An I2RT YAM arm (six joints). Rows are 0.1 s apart.
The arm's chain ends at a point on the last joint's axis. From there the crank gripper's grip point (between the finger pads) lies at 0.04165 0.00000 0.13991 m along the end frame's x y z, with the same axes.
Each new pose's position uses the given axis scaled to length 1; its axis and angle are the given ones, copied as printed.
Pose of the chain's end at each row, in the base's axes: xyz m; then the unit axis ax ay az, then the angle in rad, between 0 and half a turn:
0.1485 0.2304 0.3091 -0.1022 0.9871 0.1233 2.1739
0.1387 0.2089 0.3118 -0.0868 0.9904 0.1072 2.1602
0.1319 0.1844 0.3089 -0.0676 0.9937 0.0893 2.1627
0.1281 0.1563 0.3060 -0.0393 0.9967 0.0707 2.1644
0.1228 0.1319 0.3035 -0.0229 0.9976 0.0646 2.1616
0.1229 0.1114 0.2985 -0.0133 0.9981 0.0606 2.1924
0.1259 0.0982 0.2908 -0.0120 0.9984 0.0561 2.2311
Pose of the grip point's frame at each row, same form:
0.2365 0.2665 0.1984 -0.1022 0.9871 0.1233 2.1739
0.2292 0.2402 0.2016 -0.0868 0.9904 0.1072 2.1602
0.2230 0.2103 0.1978 -0.0676 0.9937 0.0893 2.1627
0.2199 0.1761 0.1942 -0.0393 0.9967 0.0707 2.1644
0.2152 0.1494 0.1919 -0.0229 0.9976 0.0646 2.1616
0.2120 0.1275 0.1840 -0.0133 0.9981 0.0606 2.1924
0.2105 0.1132 0.1728 -0.0120 0.9984 0.0561 2.2311

